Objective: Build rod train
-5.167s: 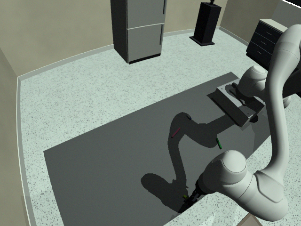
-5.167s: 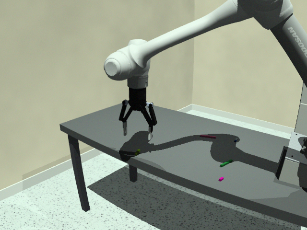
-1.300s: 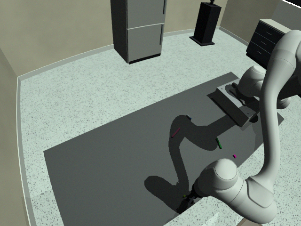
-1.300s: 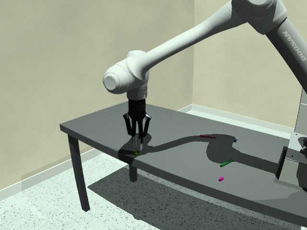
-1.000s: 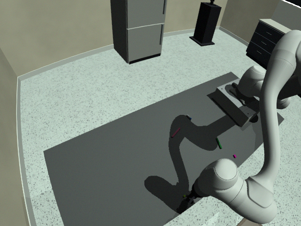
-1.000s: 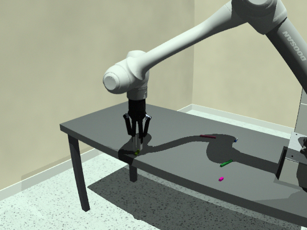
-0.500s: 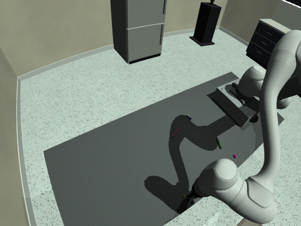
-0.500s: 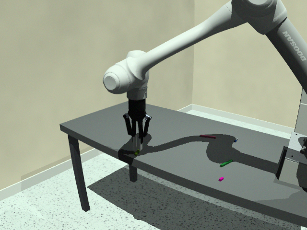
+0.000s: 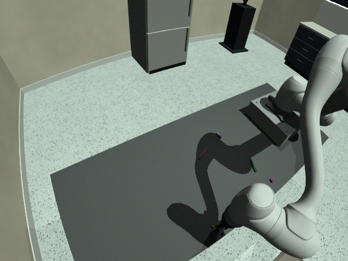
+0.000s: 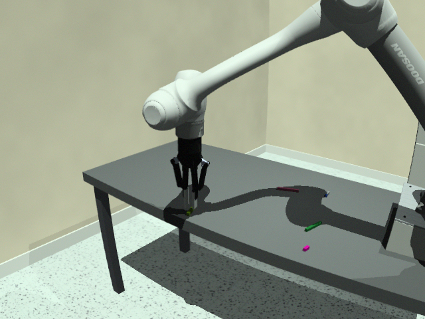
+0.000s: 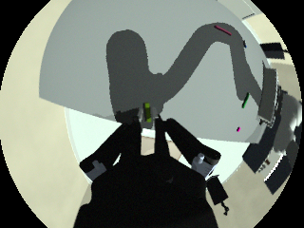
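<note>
The lime rod lies 5 cm below my hand. Also, from my hand: magenta rod 43 cm behind, 5 cm to the right, 5 cm below; then pink rod 39 cm to the right, 17 cm behind, 5 cm below; then green rod 39 cm behind, 18 cm to the right, 5 cm below.
</note>
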